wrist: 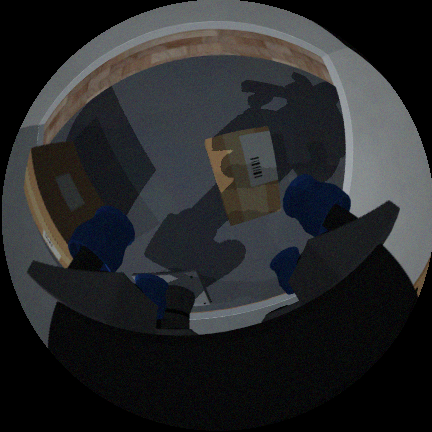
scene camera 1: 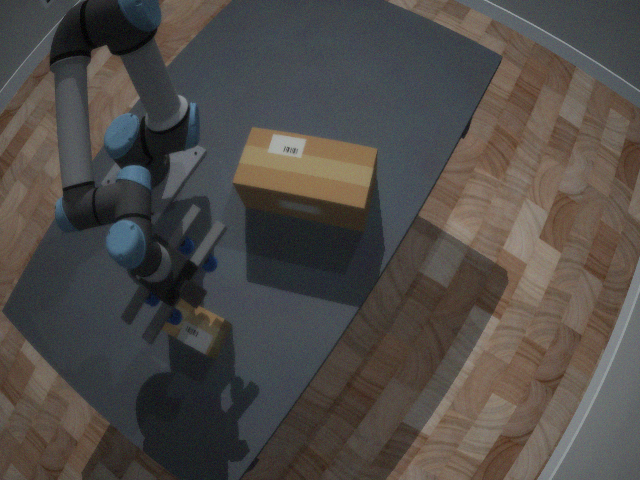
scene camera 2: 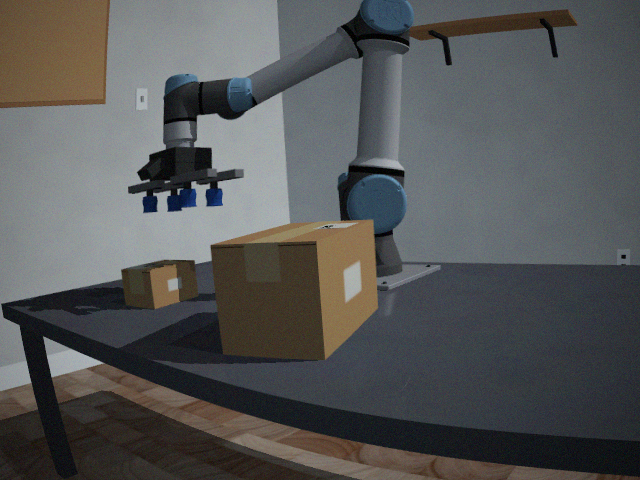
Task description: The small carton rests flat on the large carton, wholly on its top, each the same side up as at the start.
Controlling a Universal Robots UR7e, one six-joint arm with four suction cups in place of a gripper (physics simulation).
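Where they show: hand at its tool point: (wrist: pixel 214 251) (scene camera 2: pixel 180 208); arm's base at its link origin: (wrist: pixel 175 294) (scene camera 1: pixel 146 167).
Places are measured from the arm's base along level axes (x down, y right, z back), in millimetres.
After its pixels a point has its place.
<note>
The small carton (scene camera 1: pixel 193 333) @(x -70, y 253, z -442 mm) (scene camera 2: pixel 162 285) @(x -34, y 184, z -449 mm) (wrist: pixel 245 175) @(x -70, y 234, z -423 mm) stands flat on the table, with a white barcode label on its top. The large carton (scene camera 1: pixel 307 167) @(x -145, y -198, z -441 mm) (scene camera 2: pixel 268 304) @(x -65, y -262, z -568 mm) (wrist: pixel 67 192) @(x -75, y -131, z -457 mm) stands apart from it on the table, with a tape strip and a barcode label on its top. Its side shows at the left of the wrist view. My gripper (scene camera 1: pixel 180 281) @(x -184, y 175, z -387 mm) (scene camera 2: pixel 180 200) (wrist: pixel 215 250) @(x -184, y 175, z -387 mm), with four blue suction cups, is open and holds nothing. It hangs well above the small carton, touching neither carton. In the scene camera 1 view it partly hides the small carton.
The dark table (scene camera 1: pixel 336 67) @(x 9, y -562, z -250 mm) (scene camera 2: pixel 491 351) @(x 9, y -521, z -434 mm) (wrist: pixel 175 90) @(x 9, y 128, z -610 mm) bears both cartons. The arm's base plate (scene camera 1: pixel 183 167) @(x 0, y -63, z -103 mm) (scene camera 2: pixel 413 273) @(x 0, y -114, z 10 mm) is fixed on the table behind the large carton in the scene camera 2 view. A wooden shelf (scene camera 2: pixel 496 23) hangs on the back wall.
</note>
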